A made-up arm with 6 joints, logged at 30 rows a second.
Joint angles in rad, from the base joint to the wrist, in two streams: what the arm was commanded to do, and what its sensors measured. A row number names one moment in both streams.
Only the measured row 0 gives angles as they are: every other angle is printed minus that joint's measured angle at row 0.
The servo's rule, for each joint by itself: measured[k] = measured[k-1] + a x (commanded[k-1-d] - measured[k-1]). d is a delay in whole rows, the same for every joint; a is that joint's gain. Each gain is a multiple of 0.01, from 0.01 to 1. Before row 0 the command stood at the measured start. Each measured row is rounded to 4 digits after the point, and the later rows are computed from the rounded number. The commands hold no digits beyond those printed.
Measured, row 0: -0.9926, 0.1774, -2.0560, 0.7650, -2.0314, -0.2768
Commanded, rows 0 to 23: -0.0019, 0.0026, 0.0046, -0.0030, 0.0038, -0.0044; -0.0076, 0.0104, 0.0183, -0.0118, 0.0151, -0.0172; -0.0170, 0.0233, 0.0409, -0.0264, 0.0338, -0.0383; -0.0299, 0.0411, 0.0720, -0.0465, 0.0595, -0.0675; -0.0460, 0.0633, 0.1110, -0.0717, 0.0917, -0.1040; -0.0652, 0.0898, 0.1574, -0.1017, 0.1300, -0.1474; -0.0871, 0.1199, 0.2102, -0.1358, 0.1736, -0.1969; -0.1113, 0.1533, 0.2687, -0.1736, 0.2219, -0.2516; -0.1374, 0.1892, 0.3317, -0.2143, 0.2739, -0.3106; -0.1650, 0.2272, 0.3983, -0.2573, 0.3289, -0.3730; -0.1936, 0.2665, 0.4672, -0.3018, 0.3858, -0.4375; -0.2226, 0.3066, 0.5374, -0.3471, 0.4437, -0.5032; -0.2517, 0.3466, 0.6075, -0.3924, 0.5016, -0.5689; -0.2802, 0.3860, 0.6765, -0.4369, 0.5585, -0.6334; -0.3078, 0.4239, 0.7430, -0.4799, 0.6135, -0.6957; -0.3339, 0.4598, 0.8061, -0.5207, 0.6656, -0.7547; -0.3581, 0.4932, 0.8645, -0.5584, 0.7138, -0.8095; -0.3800, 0.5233, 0.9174, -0.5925, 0.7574, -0.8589; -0.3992, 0.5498, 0.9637, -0.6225, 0.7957, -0.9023; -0.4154, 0.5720, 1.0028, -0.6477, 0.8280, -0.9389; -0.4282, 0.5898, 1.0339, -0.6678, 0.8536, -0.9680; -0.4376, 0.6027, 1.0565, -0.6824, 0.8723, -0.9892; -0.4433, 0.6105, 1.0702, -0.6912, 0.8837, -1.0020; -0.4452, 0.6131, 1.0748, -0.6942, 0.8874, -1.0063
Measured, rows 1 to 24: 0.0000, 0.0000, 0.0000, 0.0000, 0.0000, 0.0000; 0.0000, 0.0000, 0.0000, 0.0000, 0.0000, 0.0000; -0.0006, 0.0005, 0.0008, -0.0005, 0.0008, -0.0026; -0.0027, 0.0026, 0.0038, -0.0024, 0.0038, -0.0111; -0.0070, 0.0069, 0.0101, -0.0065, 0.0101, -0.0269; -0.0139, 0.0141, 0.0206, -0.0133, 0.0205, -0.0504; -0.0235, 0.0244, 0.0360, -0.0232, 0.0355, -0.0815; -0.0360, 0.0381, 0.0566, -0.0365, 0.0553, -0.1197; -0.0513, 0.0553, 0.0827, -0.0534, 0.0801, -0.1645; -0.0693, 0.0759, 0.1143, -0.0738, 0.1099, -0.2150; -0.0897, 0.0997, 0.1513, -0.0977, 0.1443, -0.2704; -0.1123, 0.1265, 0.1933, -0.1248, 0.1831, -0.3299; -0.1367, 0.1559, 0.2399, -0.1549, 0.2257, -0.3923; -0.1625, 0.1875, 0.2905, -0.1876, 0.2715, -0.4566; -0.1893, 0.2209, 0.3444, -0.2224, 0.3198, -0.5217; -0.2166, 0.2556, 0.4009, -0.2589, 0.3699, -0.5865; -0.2440, 0.2909, 0.4591, -0.2965, 0.4211, -0.6498; -0.2710, 0.3264, 0.5181, -0.3346, 0.4724, -0.7106; -0.2971, 0.3614, 0.5770, -0.3726, 0.5231, -0.7680; -0.3220, 0.3954, 0.6349, -0.4100, 0.5723, -0.8207; -0.3452, 0.4278, 0.6908, -0.4461, 0.6192, -0.8680; -0.3663, 0.4581, 0.7438, -0.4804, 0.6630, -0.9091; -0.3849, 0.4858, 0.7931, -0.5123, 0.7030, -0.9433; -0.4007, 0.5103, 0.8379, -0.5412, 0.7386, -0.9699
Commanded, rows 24 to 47: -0.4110, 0.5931, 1.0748, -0.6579, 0.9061, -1.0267; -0.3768, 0.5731, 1.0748, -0.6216, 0.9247, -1.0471; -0.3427, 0.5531, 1.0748, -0.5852, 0.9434, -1.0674; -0.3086, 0.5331, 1.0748, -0.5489, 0.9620, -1.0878; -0.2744, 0.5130, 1.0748, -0.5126, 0.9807, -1.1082; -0.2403, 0.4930, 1.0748, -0.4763, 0.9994, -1.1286; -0.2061, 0.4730, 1.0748, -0.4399, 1.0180, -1.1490; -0.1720, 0.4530, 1.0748, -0.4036, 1.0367, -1.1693; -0.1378, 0.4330, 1.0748, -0.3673, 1.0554, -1.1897; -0.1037, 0.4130, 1.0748, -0.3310, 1.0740, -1.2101; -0.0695, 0.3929, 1.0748, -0.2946, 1.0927, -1.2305; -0.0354, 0.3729, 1.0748, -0.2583, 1.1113, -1.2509; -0.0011, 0.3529, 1.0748, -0.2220, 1.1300, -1.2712; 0.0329, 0.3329, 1.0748, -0.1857, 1.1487, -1.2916; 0.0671, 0.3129, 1.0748, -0.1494, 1.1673, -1.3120; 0.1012, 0.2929, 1.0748, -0.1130, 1.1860, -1.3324; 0.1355, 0.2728, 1.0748, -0.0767, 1.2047, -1.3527; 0.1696, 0.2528, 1.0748, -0.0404, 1.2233, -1.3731; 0.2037, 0.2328, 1.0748, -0.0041, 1.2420, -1.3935; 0.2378, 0.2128, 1.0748, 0.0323, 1.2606, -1.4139; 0.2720, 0.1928, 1.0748, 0.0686, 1.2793, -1.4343; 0.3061, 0.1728, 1.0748, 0.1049, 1.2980, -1.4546; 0.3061, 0.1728, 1.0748, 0.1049, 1.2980, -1.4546; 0.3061, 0.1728, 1.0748, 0.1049, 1.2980, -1.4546
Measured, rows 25 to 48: -0.4135, 0.5313, 0.8774, -0.5667, 0.7691, -0.9885; -0.4230, 0.5485, 0.9110, -0.5884, 0.7939, -0.9988; -0.4194, 0.5579, 0.9388, -0.6002, 0.8175, -1.0150; -0.4066, 0.5611, 0.9619, -0.6038, 0.8400, -1.0336; -0.3874, 0.5594, 0.9811, -0.6006, 0.8617, -1.0532; -0.3638, 0.5539, 0.9970, -0.5918, 0.8828, -1.0733; -0.3370, 0.5453, 1.0102, -0.5783, 0.9034, -1.0935; -0.3080, 0.5343, 1.0212, -0.5610, 0.9236, -1.1139; -0.2774, 0.5214, 1.0303, -0.5404, 0.9434, -1.1343; -0.2458, 0.5070, 1.0379, -0.5171, 0.9630, -1.1546; -0.2134, 0.4915, 1.0442, -0.4916, 0.9824, -1.1750; -0.1805, 0.4750, 1.0494, -0.4643, 1.0016, -1.1954; -0.1472, 0.4578, 1.0537, -0.4355, 1.0207, -1.2158; -0.1137, 0.4400, 1.0573, -0.4054, 1.0397, -1.2362; -0.0799, 0.4217, 1.0603, -0.3742, 1.0587, -1.2565; -0.0461, 0.4031, 1.0628, -0.3422, 1.0776, -1.2769; -0.0121, 0.3842, 1.0648, -0.3094, 1.0964, -1.2973; 0.0219, 0.3650, 1.0665, -0.2760, 1.1152, -1.3177; 0.0560, 0.3456, 1.0679, -0.2421, 1.1340, -1.3380; 0.0901, 0.3261, 1.0691, -0.2078, 1.1528, -1.3584; 0.1242, 0.3065, 1.0701, -0.1732, 1.1715, -1.3788; 0.1583, 0.2868, 1.0709, -0.1383, 1.1902, -1.3992; 0.1924, 0.2671, 1.0716, -0.1031, 1.2089, -1.4196; 0.2265, 0.2473, 1.0721, -0.0677, 1.2276, -1.4399
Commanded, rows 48 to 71: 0.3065, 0.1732, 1.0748, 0.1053, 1.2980, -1.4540; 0.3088, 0.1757, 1.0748, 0.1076, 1.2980, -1.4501; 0.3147, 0.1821, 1.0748, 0.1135, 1.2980, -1.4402; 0.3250, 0.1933, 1.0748, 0.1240, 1.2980, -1.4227; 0.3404, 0.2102, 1.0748, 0.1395, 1.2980, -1.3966; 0.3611, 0.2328, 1.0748, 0.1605, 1.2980, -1.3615; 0.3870, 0.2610, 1.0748, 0.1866, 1.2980, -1.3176; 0.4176, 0.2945, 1.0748, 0.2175, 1.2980, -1.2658; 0.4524, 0.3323, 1.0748, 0.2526, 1.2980, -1.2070; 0.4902, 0.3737, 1.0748, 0.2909, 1.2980, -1.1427; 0.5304, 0.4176, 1.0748, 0.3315, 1.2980, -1.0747; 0.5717, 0.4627, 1.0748, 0.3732, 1.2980, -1.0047; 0.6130, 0.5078, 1.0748, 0.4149, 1.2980, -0.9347; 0.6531, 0.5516, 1.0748, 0.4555, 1.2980, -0.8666; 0.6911, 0.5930, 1.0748, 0.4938, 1.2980, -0.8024; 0.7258, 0.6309, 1.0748, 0.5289, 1.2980, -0.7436; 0.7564, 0.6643, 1.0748, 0.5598, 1.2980, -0.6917; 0.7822, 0.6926, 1.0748, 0.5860, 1.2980, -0.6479; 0.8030, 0.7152, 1.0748, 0.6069, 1.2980, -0.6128; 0.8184, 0.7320, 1.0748, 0.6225, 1.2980, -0.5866; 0.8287, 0.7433, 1.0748, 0.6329, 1.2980, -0.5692; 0.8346, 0.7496, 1.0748, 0.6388, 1.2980, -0.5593; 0.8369, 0.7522, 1.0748, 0.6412, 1.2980, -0.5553; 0.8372, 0.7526, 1.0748, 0.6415, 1.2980, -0.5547
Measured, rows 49 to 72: 0.2504, 0.2317, 1.0726, -0.0384, 1.2424, -1.4484; 0.2671, 0.2193, 1.0730, -0.0140, 1.2541, -1.4520; 0.2789, 0.2096, 1.0733, 0.0063, 1.2633, -1.4532; 0.2879, 0.2025, 1.0736, 0.0235, 1.2706, -1.4514; 0.2959, 0.1982, 1.0738, 0.0388, 1.2764, -1.4449; 0.3046, 0.1972, 1.0740, 0.0533, 1.2809, -1.4320; 0.3153, 0.1999, 1.0741, 0.0680, 1.2845, -1.4115; 0.3290, 0.2068, 1.0742, 0.0837, 1.2873, -1.3825; 0.3464, 0.2182, 1.0743, 0.1012, 1.2895, -1.3449; 0.3678, 0.2342, 1.0744, 0.1210, 1.2913, -1.2990; 0.3932, 0.2548, 1.0745, 0.1434, 1.2927, -1.2456; 0.4223, 0.2798, 1.0746, 0.1685, 1.2938, -1.1859; 0.4547, 0.3087, 1.0746, 0.1962, 1.2947, -1.1214; 0.4898, 0.3410, 1.0746, 0.2263, 1.2954, -1.0537; 0.5268, 0.3760, 1.0746, 0.2584, 1.2959, -0.9847; 0.5647, 0.4129, 1.0746, 0.2919, 1.2963, -0.9162; 0.6026, 0.4507, 1.0746, 0.3262, 1.2967, -0.8502; 0.6396, 0.4885, 1.0746, 0.3607, 1.2970, -0.7884; 0.6746, 0.5254, 1.0746, 0.3945, 1.2972, -0.7323; 0.7069, 0.5605, 1.0746, 0.4271, 1.2974, -0.6833; 0.7357, 0.5930, 1.0746, 0.4577, 1.2975, -0.6424; 0.7605, 0.6222, 1.0746, 0.4857, 1.2976, -0.6100; 0.7810, 0.6476, 1.0746, 0.5107, 1.2977, -0.5863; 0.7971, 0.6690, 1.0746, 0.5325, 1.2978, -0.5706
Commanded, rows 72 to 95: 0.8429, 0.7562, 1.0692, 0.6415, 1.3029, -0.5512; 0.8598, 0.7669, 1.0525, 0.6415, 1.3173, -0.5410; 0.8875, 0.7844, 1.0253, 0.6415, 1.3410, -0.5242; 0.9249, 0.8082, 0.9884, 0.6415, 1.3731, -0.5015; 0.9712, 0.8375, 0.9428, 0.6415, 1.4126, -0.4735; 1.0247, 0.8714, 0.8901, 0.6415, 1.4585, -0.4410; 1.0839, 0.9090, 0.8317, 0.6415, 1.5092, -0.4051; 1.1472, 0.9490, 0.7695, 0.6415, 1.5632, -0.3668; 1.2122, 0.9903, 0.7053, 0.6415, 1.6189, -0.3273; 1.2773, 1.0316, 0.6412, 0.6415, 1.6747, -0.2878; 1.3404, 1.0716, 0.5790, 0.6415, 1.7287, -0.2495; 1.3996, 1.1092, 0.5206, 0.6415, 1.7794, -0.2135; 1.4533, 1.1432, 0.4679, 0.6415, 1.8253, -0.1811; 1.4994, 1.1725, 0.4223, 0.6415, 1.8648, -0.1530; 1.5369, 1.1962, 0.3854, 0.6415, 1.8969, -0.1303; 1.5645, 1.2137, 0.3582, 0.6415, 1.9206, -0.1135; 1.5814, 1.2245, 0.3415, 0.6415, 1.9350, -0.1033; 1.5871, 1.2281, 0.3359, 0.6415, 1.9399, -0.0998; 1.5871, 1.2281, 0.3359, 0.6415, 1.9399, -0.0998; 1.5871, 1.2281, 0.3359, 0.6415, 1.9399, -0.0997; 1.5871, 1.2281, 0.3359, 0.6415, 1.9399, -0.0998; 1.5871, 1.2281, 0.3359, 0.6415, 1.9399, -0.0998; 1.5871, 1.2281, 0.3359, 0.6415, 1.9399, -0.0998; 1.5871, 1.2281, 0.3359, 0.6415, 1.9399, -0.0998
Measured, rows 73 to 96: 0.8090, 0.6865, 1.0746, 0.5510, 1.2978, -0.5617; 0.8175, 0.7004, 1.0746, 0.5664, 1.2978, -0.5576; 0.8251, 0.7121, 1.0737, 0.5792, 1.2989, -0.5539; 0.8355, 0.7236, 1.0701, 0.5898, 1.3028, -0.5464; 0.8511, 0.7364, 1.0625, 0.5986, 1.3108, -0.5335; 0.8732, 0.7515, 1.0499, 0.6059, 1.3239, -0.5149; 0.9026, 0.7696, 1.0317, 0.6120, 1.3425, -0.4909; 0.9392, 0.7910, 1.0076, 0.6170, 1.3669, -0.4620; 0.9826, 0.8158, 0.9777, 0.6212, 1.3968, -0.4290; 1.0320, 0.8438, 0.9423, 0.6247, 1.4317, -0.3929; 1.0861, 0.8746, 0.9020, 0.6276, 1.4710, -0.3549; 1.1435, 0.9076, 0.8577, 0.6300, 1.5138, -0.3160; 1.2026, 0.9420, 0.8103, 0.6320, 1.5589, -0.2774; 1.2617, 0.9771, 0.7611, 0.6336, 1.6052, -0.2403; 1.3192, 1.0120, 0.7113, 0.6349, 1.6514, -0.2060; 1.3733, 1.0457, 0.6622, 0.6360, 1.6962, -0.1753; 1.4224, 1.0773, 0.6151, 0.6369, 1.7383, -0.1492; 1.4650, 1.1059, 0.5714, 0.6377, 1.7766, -0.1285; 1.4999, 1.1308, 0.5323, 0.6383, 1.8099, -0.1139; 1.5261, 1.1512, 0.4989, 0.6388, 1.8372, -0.1057; 1.5444, 1.1673, 0.4712, 0.6393, 1.8588, -0.1023; 1.5572, 1.1801, 0.4482, 0.6397, 1.8758, -0.1008; 1.5662, 1.1902, 0.4291, 0.6400, 1.8893, -0.1002; 1.5725, 1.1982, 0.4133, 0.6403, 1.8999, -0.1000
